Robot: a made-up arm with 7 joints.
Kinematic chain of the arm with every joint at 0, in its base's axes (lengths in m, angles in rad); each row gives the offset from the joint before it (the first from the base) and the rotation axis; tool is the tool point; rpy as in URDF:
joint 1: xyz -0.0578 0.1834 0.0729 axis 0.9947 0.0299 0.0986
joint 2: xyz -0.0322 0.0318 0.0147 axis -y
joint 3: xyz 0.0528 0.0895 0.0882 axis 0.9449 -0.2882 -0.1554
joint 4: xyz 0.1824 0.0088 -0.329 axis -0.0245 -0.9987 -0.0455
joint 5: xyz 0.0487 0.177 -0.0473 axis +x
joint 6: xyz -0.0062 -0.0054 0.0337 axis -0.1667 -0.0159 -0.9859
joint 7: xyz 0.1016 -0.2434 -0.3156 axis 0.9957 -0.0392 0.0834
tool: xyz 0.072 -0.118 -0.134 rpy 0 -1.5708 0
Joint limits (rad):
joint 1: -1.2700..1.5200
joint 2: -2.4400..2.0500
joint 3: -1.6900..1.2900
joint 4: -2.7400..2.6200
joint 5: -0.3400..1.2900
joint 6: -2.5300..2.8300
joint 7: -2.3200..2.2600
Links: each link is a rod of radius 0.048 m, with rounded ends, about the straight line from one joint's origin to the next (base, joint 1, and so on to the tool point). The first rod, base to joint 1, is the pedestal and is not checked.
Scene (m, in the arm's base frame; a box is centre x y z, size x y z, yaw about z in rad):
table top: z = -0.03
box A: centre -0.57 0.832 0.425 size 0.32 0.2 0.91 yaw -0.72
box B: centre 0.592 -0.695 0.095 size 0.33 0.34 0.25 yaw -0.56
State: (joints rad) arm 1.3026 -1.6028 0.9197 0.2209 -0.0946 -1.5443 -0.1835
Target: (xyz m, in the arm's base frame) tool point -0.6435 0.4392 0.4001
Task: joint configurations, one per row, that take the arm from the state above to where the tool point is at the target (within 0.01 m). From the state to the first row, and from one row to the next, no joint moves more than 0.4 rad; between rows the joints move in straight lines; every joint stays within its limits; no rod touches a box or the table.
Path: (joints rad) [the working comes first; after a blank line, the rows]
Joints at the target: 1.5200 -1.8689 1.2622 -0.3545 -0.3400 0.2921 -0.6110
Straight joint move there: touches box A.

1: 1.3569 -1.4603 1.0123 -0.0083 0.2516 -1.4337 -0.2353
2: 1.4113 -1.3179 1.1048 -0.2375 0.5977 -1.3232 -0.2870
3: 1.4657 -1.1754 1.1974 -0.4666 0.9438 -1.2126 -0.3388
4: 1.5200 -1.0329 1.2900 -0.6958 1.2900 -1.1021 -0.3905
5: 1.5200 -1.0978 1.0339 -0.7684 1.2240 -1.0424 -0.0547
6: 1.5200 -1.1627 0.7779 -0.8409 1.1580 -0.9827 0.2810
7: 1.5200 -1.2276 0.5218 -0.9134 1.0920 -0.9230 0.6168
8: 1.5200 -1.2925 0.2657 -0.9860 1.0260 -0.8633 0.9526
9: 1.5200 -1.3574 0.0097 -1.0585 0.9600 -0.8037 1.2884
10: 1.5200 -1.4597 0.2602 -0.9177 0.7000 -0.5845 0.9085
11: 1.5200 -1.5620 0.5107 -0.7769 0.4400 -0.3654 0.5286
12: 1.5200 -1.6643 0.7612 -0.6361 0.1800 -0.1462 0.1487
13: 1.5200 -1.7666 1.0117 -0.4953 -0.0800 0.0729 -0.2311
14: 1.5200 -1.8689 1.2622 -0.3545 -0.3400 0.2921 -0.6110

